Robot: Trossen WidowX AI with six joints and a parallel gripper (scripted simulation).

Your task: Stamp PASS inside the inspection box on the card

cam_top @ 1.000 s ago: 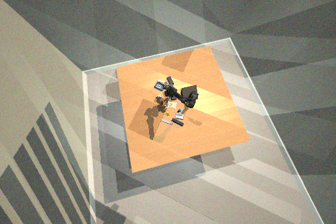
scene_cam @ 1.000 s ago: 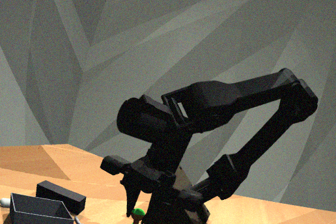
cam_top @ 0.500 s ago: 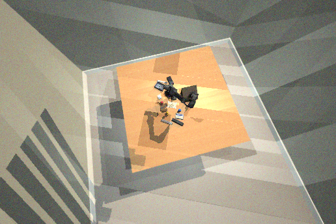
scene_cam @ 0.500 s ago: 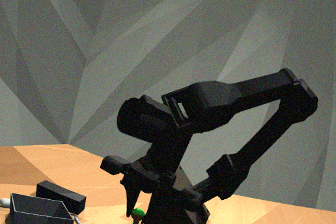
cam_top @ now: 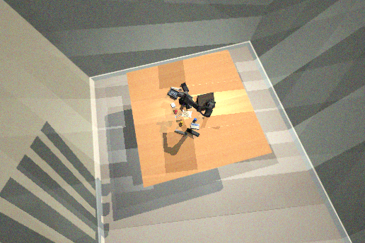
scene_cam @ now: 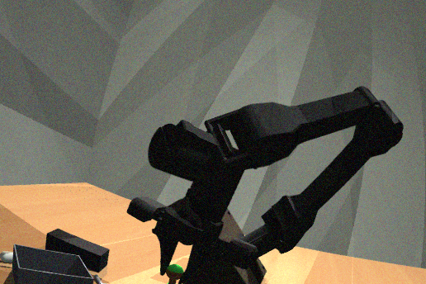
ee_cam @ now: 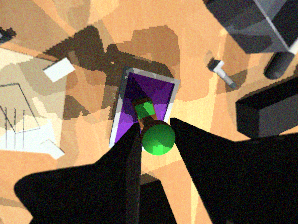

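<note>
My gripper tip is now 20 mm above the green stamp. Round my gripper tip: red stamp: 140 mm ahead, 60 mm to the left, 30 mm below; white card: 30 mm ahead, 120 mm to the left, 50 mm below; purple ink pad: 50 mm below.
</note>
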